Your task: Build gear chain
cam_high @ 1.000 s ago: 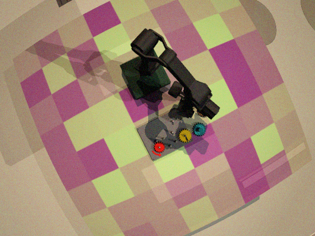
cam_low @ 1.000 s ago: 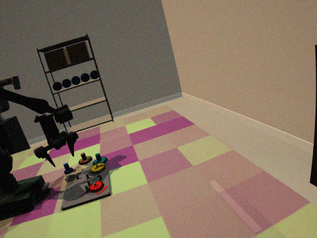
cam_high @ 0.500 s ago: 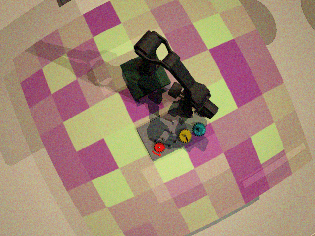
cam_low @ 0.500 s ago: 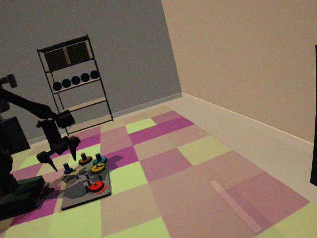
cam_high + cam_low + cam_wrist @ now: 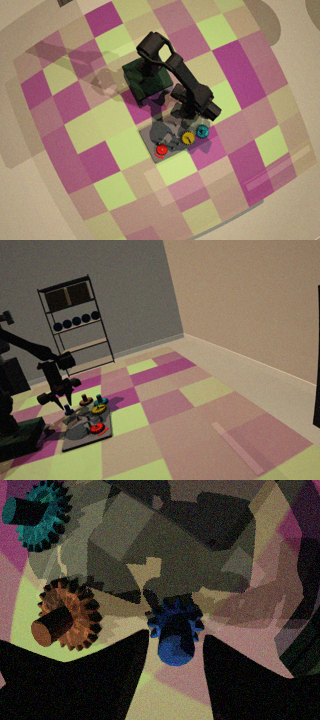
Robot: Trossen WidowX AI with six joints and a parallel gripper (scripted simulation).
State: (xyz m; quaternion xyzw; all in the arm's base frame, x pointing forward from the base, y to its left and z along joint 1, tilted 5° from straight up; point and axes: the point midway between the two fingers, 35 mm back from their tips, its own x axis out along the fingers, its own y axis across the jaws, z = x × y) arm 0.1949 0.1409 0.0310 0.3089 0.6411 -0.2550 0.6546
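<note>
Now: gripper tip 18 cm to the left of the red gear, 17 cm short of it and 1 cm above it. Also, from my gripper tip: blue gear: 1 cm below; brown gear: 7 cm to the left, 6 cm ahead, 1 cm below; teal gear: 15 cm ahead, 2 cm to the left, 1 cm below.
</note>
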